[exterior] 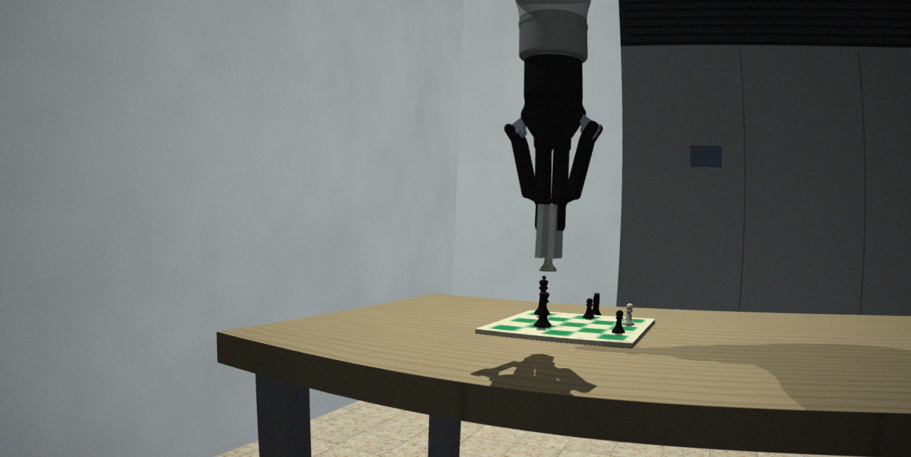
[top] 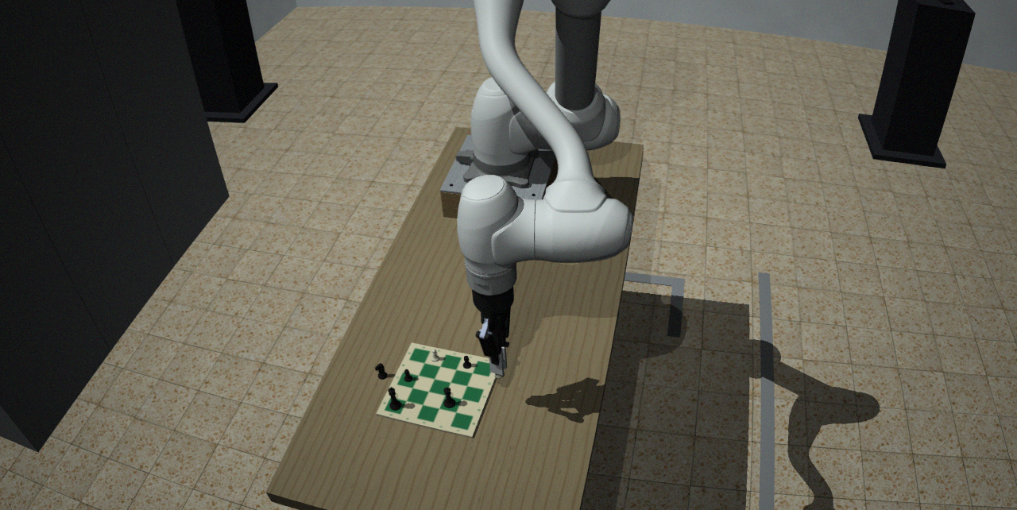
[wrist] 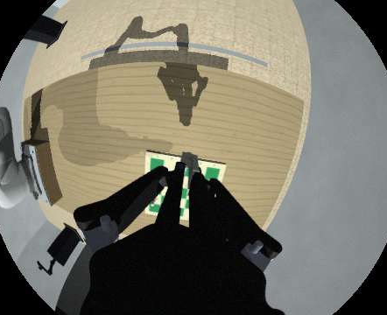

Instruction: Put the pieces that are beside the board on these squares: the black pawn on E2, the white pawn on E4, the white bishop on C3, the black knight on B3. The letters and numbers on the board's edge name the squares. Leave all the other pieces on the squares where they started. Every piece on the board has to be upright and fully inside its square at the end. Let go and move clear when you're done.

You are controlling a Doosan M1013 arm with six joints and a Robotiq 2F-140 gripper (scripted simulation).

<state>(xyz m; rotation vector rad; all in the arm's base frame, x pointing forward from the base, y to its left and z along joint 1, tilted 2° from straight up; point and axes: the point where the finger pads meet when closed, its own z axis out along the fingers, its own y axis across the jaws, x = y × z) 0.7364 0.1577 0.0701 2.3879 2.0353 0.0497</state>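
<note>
Now: the green-and-cream chessboard 10 mm behind my hand, 140 mm to the right of it and 140 mm below it. Round my hand: white bishop: 30 mm below; then white pawn: 90 mm behind, 170 mm to the right, 120 mm below; then black knight: 20 mm behind, 280 mm to the right, 130 mm below.
</note>
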